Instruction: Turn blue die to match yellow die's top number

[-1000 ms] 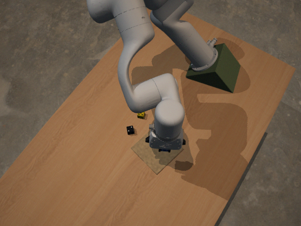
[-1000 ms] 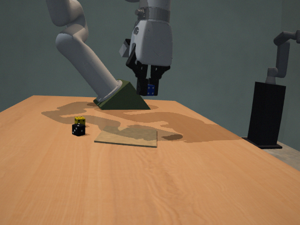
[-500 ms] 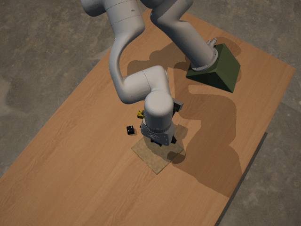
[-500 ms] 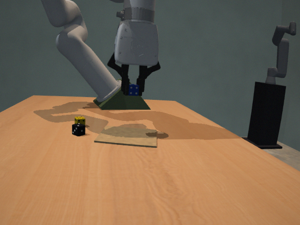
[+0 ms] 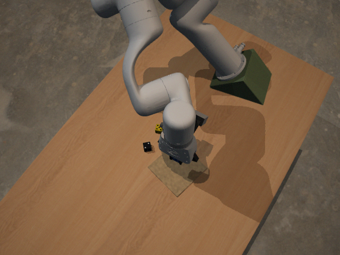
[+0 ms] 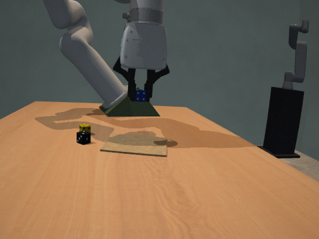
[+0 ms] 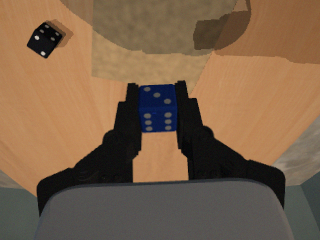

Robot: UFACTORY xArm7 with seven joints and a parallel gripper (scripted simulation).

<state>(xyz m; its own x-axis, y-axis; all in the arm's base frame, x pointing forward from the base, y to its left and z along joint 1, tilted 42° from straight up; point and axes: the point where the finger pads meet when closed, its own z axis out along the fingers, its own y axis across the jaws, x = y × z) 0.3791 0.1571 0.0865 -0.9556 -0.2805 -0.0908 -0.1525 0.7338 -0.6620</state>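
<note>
The tan mat is 120 mm below my hand. Round my hand: black die (10 mm ahead, 120 mm to the right, 110 mm below); then yellow die (70 mm behind, 130 mm to the right, 110 mm below); then blue die (10 mm below).
</note>
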